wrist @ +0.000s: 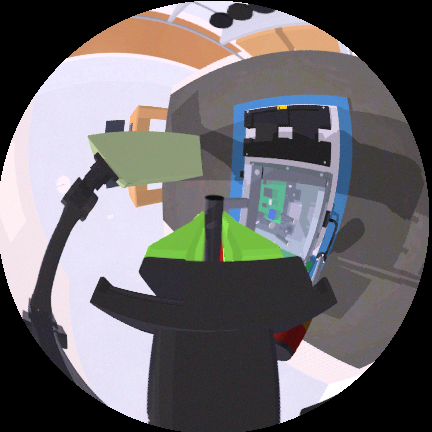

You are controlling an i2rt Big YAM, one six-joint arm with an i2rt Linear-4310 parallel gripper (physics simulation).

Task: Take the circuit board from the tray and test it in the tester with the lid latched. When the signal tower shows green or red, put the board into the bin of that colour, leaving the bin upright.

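Places are measured from the arm's base along level axes (x ahead, y left, z up), in millimetres.
Pixels of known places: gripper, between the fingertips: (213, 216); arm's base, origin of its link: (106, 165).
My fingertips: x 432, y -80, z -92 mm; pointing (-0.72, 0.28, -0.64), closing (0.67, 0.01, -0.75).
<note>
For each thing: its middle in the pictures, then the offset to it from my fingertips. "*": a spot on its surface instead.
- dark upright round handle, a spot on its surface: (214, 206) * 13 mm ahead, 15 mm left, 10 mm up
- banded cylinder, a spot on its surface: (292, 336) * 118 mm ahead, 106 mm right, 12 mm down
My gripper (213, 216) is shut on a dark upright round handle (214, 206). A short grey bar joins this handle to the clear, grey-edged lid (253, 200) of the tester (345, 130), at the right of the wrist view. The tester has a blue surround. A green circuit board (280, 194) shows through the lid. Whether the lid is fully down or latched I cannot tell. A banded cylinder (292, 336), red with some amber, looks like the signal tower and is partly hidden behind my gripper; no lit colour can be made out. The tray and the bins cannot be made out.
A black slotted plate (287, 150) sits at the tester's far end. A black looped fitting (334, 225) is at its right side. A pale green panel (155, 157) on a black jointed arm (56, 255) stands at left. An orange frame (143, 120) is behind it.
</note>
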